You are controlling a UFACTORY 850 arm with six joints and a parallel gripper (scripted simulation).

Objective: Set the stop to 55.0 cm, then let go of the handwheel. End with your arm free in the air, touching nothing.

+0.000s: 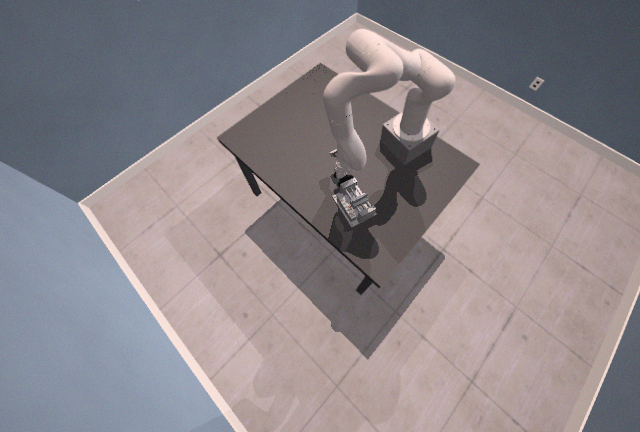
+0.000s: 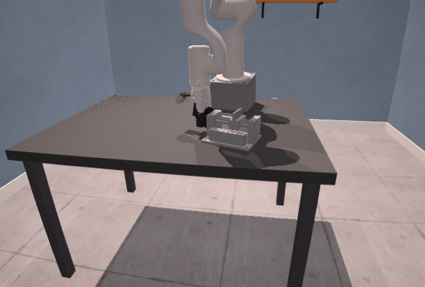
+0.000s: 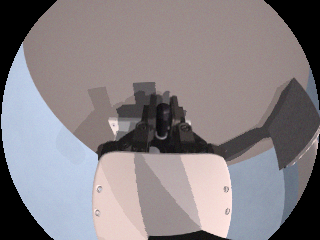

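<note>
Right now the dark handle is 1 cm to the left of my hand. The rest, counted from my hand: black handwheel 2 cm to the left, 1 cm ahead, 1 cm above; grey stop fixture 16 cm to the left, 6 cm ahead, 4 cm above.
</note>
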